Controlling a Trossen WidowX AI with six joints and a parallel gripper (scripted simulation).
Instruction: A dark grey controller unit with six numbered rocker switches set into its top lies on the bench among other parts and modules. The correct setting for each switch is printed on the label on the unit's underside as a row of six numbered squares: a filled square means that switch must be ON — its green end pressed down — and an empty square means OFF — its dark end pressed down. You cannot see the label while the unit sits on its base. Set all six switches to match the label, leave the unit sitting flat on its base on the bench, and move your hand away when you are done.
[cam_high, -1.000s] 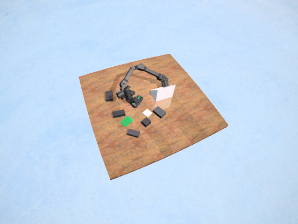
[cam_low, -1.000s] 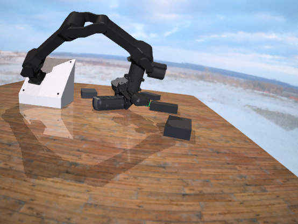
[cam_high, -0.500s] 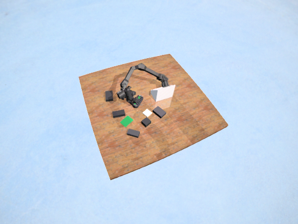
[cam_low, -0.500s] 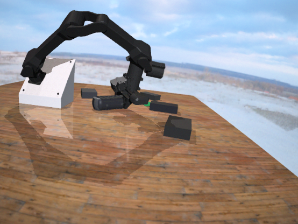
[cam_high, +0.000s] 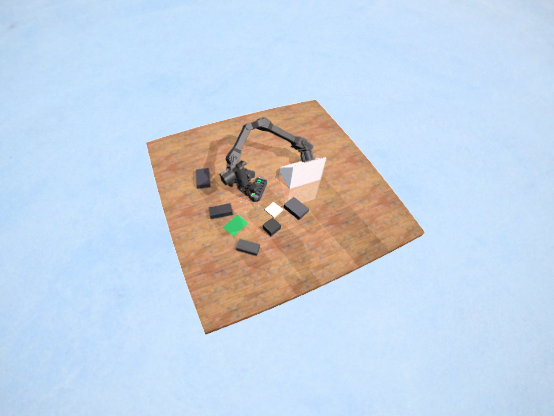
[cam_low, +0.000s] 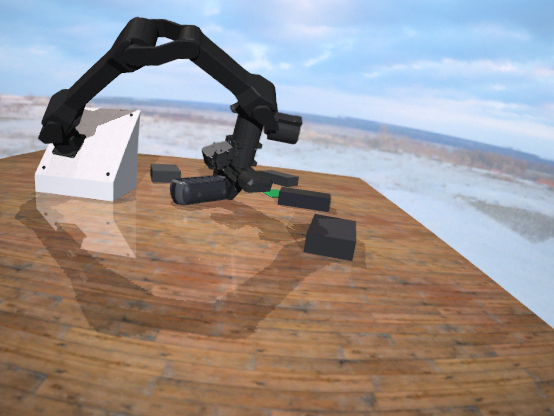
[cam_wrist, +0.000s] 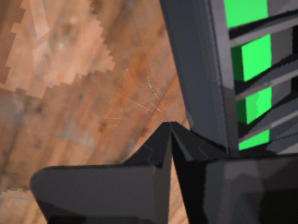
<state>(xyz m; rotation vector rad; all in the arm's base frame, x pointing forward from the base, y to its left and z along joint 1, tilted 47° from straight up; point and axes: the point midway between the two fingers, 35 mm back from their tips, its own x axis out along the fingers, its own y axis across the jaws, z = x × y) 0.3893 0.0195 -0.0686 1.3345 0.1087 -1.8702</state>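
The white tile lies 130 mm to the left of my gripper tip and 110 mm behind it. The rest, counted from my gripper tip: green tile 160 mm to the left, 110 mm ahead, 10 mm below; dark block 210 mm ahead, 190 mm to the right, 10 mm above.
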